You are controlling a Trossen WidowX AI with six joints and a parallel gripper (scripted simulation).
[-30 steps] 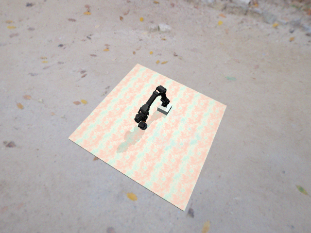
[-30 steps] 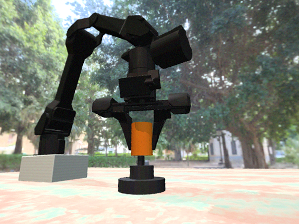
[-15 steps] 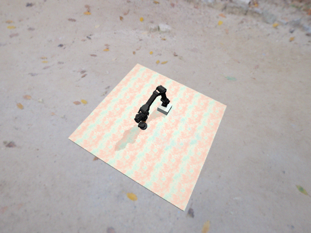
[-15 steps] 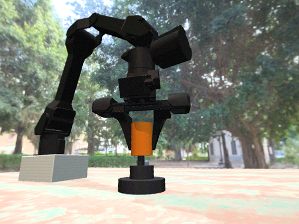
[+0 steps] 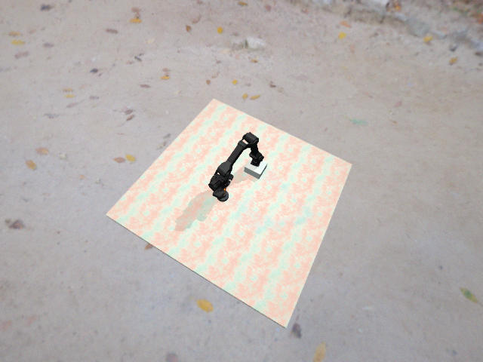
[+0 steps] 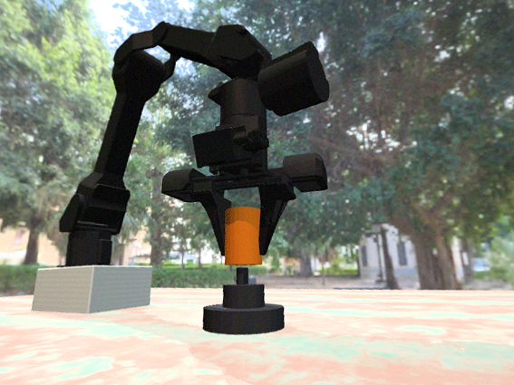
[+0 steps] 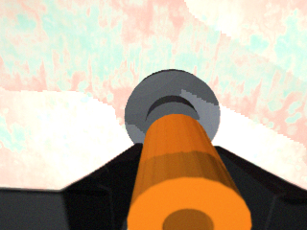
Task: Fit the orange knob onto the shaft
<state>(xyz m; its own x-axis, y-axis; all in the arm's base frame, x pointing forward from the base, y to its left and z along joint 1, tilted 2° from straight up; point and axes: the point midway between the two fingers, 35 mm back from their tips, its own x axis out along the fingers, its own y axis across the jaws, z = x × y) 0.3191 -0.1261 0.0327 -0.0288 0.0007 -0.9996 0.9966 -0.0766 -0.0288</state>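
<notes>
Now: the orange knob 20 mm above my gripper tip. The rest, counted from my gripper tip: round pedestal 40 mm below.
</notes>
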